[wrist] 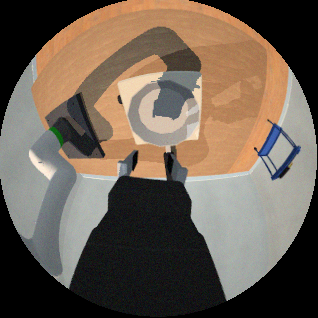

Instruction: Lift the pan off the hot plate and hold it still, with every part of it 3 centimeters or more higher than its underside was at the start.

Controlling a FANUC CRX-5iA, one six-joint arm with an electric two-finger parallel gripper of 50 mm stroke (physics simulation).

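Seen in the pictures: gripper, fingertip midpoint: (152,157); arm's base at its link origin: (62,129).
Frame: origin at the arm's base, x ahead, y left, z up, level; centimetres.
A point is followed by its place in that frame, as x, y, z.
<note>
The round grey pan (148,118) @(49.2, -5.1, 4.7) sits on the square cream hot plate (128,87) @(45.2, 5.4, 3.6), partly under a dark shadow. Its short handle (168,149) @(54.3, -15.0, 8.4) points toward the bottom of the view and runs to the right fingertip, which hides part of it. My gripper (152,157) @(51.5, -5.3, 20.9) is open, with nothing between its fingers. The fingers are on the handle side of the pan, beyond the hot plate's lower edge. The handle lines up with the right finger, not with the middle of the gap. Height above the handle is hard to tell.
A small black knob (120,99) @(41.2, 2.2, 2.2) is on the hot plate's left side. The robot's dark base plate (75,109) @(18.2, 5.5, 0.0) and white-grey arm (46,156) @(7.7, -1.9, 19.4) are at the left. A blue cart (270,141) stands at the right, beyond the wooden table (235,65) @(82.8, 14.5, -2.6).
</note>
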